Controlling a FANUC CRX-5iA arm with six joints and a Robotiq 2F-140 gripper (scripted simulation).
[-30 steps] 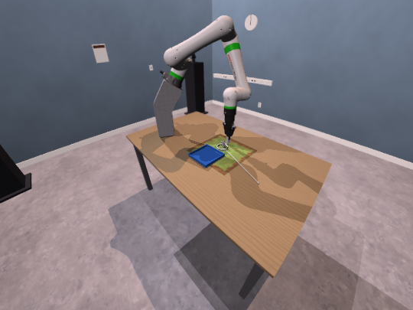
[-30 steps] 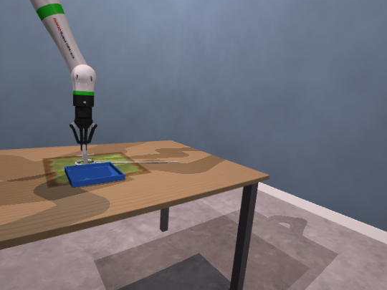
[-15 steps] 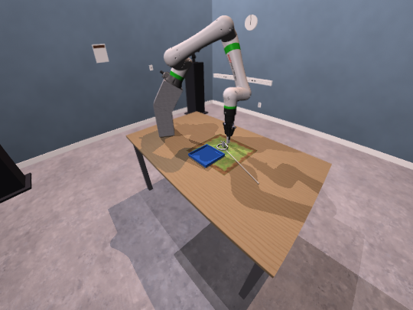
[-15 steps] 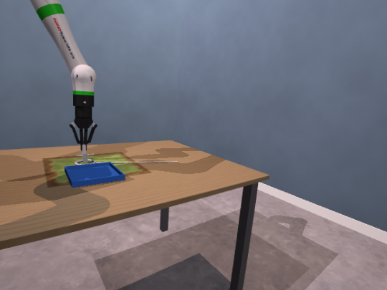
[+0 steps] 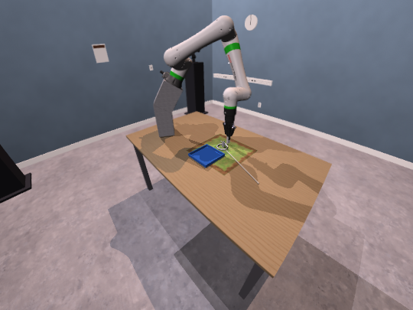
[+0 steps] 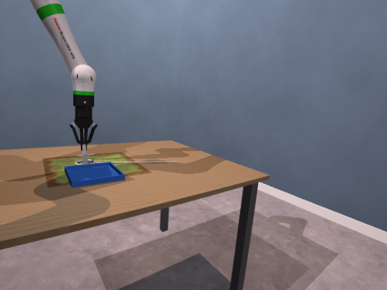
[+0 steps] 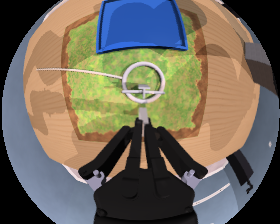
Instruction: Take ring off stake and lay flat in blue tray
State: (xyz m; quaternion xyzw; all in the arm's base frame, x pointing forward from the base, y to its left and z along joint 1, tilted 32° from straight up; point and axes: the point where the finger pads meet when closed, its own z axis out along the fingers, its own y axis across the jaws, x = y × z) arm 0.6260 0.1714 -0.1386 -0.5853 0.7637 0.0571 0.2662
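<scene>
The short grey stake lies 1 cm behind my hand, 5 cm to the right of it and 2 cm below it. From my hand the other things lie so: blue tray: 3 cm behind, 24 cm to the right, 4 cm below; then green mat: 1 cm ahead, 10 cm to the right, 6 cm below.
</scene>
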